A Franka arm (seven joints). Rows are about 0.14 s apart.
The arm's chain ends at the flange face. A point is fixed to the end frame.
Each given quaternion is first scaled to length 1.
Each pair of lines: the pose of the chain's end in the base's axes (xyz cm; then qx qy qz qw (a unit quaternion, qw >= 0)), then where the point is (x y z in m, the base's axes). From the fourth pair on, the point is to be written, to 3 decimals.
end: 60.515, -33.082, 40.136, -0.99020, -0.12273, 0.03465, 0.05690
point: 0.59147 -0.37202 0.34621
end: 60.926, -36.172, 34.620, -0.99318, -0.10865, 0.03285, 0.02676
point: 0.59495 -0.40581 0.29350
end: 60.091, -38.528, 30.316, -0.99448, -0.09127, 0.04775, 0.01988
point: 0.58361 -0.42978 0.25172
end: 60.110, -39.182, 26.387, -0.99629, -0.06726, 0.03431, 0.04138
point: 0.583 -0.433 0.210
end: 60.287, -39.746, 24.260, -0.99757, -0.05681, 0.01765, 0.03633
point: 0.585 -0.439 0.189
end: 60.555, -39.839, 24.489, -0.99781, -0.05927, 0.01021, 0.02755
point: 0.589 -0.441 0.191
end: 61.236, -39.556, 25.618, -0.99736, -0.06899, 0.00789, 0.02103
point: 0.597 -0.439 0.203
